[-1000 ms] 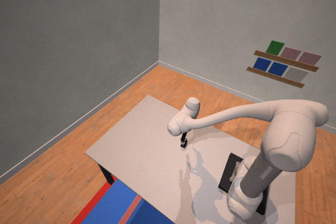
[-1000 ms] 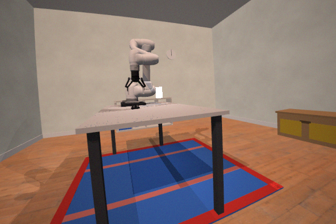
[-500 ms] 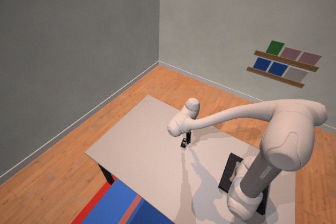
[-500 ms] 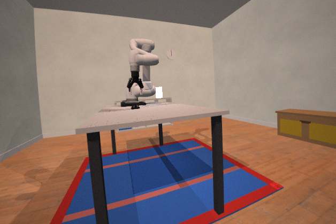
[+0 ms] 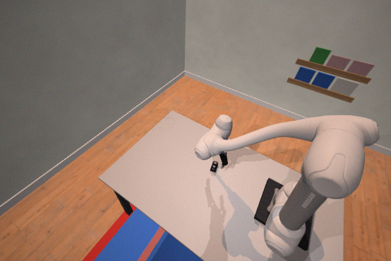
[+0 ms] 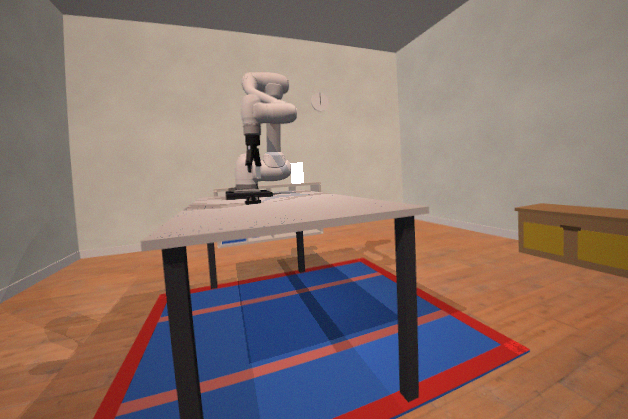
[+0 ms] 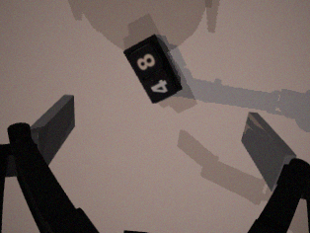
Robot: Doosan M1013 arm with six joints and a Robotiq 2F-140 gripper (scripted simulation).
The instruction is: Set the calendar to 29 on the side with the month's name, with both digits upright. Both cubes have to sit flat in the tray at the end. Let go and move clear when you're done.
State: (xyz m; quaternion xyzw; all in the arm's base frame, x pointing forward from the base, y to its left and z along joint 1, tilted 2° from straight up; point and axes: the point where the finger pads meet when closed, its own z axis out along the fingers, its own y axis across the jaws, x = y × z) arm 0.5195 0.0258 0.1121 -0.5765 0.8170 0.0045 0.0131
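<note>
Now: hand 20 mm to the left of the black calendar tray and 130 mm above it.
</note>
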